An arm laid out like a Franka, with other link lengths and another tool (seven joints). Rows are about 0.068 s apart.
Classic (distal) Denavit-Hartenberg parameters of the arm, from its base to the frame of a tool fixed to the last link. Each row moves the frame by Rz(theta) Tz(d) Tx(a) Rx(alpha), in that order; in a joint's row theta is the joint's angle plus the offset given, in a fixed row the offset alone. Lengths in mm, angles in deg.
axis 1: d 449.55  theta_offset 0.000  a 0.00  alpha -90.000
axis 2: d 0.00  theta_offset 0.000  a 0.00  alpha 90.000
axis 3: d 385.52  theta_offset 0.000  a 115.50  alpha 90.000
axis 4: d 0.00  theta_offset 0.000  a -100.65  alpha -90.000
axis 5: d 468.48  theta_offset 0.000  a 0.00  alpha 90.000
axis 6: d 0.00  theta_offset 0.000  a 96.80  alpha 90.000
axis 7: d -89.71  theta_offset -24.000  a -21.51  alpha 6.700
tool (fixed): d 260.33  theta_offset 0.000  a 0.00  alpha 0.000
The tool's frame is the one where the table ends.
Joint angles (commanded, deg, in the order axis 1, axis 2, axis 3, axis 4, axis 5, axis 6, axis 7), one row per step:
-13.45, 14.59, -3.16, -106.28, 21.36, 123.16, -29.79
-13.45, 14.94, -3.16, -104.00, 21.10, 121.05, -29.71
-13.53, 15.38, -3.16, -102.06, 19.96, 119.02, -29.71
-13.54, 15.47, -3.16, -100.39, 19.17, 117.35, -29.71
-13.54, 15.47, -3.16, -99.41, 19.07, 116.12, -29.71
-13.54, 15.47, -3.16, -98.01, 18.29, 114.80, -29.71
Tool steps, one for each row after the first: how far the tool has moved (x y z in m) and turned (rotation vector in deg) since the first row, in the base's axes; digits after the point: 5 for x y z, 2 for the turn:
0.00659, -0.00016, 0.01414, 0.16, 0.03, 0.72
0.01024, -0.00256, 0.02360, -0.38, 0.63, 1.81
0.01330, -0.00369, 0.03574, -0.83, 0.77, 2.65
0.01456, -0.00321, 0.04355, -0.69, 0.92, 3.05
0.01666, -0.00439, 0.05480, -1.25, 0.95, 3.76

